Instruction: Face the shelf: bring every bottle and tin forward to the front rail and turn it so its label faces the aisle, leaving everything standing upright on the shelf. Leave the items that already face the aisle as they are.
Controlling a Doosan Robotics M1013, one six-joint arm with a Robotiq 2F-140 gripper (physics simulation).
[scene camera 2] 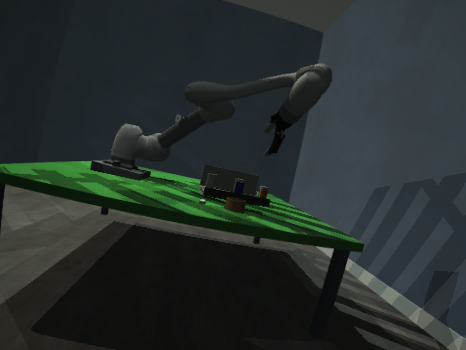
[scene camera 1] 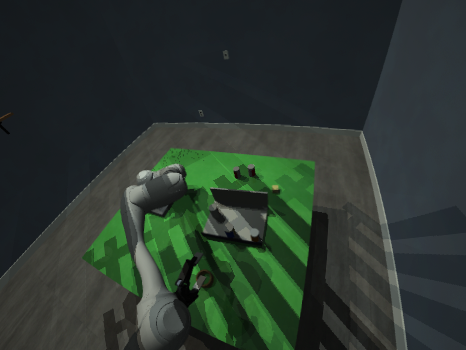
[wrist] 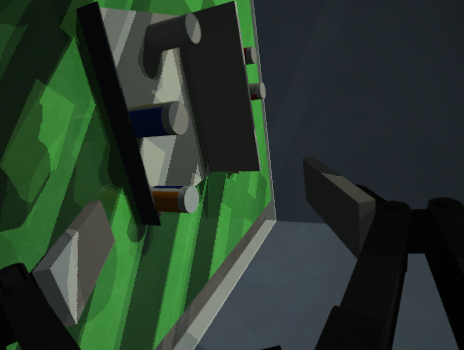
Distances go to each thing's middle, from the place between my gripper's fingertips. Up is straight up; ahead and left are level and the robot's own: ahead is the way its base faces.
Scene:
My gripper is now 32 cm above the dark front rail [wrist: 94,31], 26 cm to the right of it and 3 cm past it. From my hand the other things lie so: grey shelf [scene camera 1: 220,194]: 41 cm to the left, 26 cm below, 4 cm behind; grey shelf tray [scene camera 1: 244,217]: 41 cm to the left, 34 cm below, 4 cm behind.

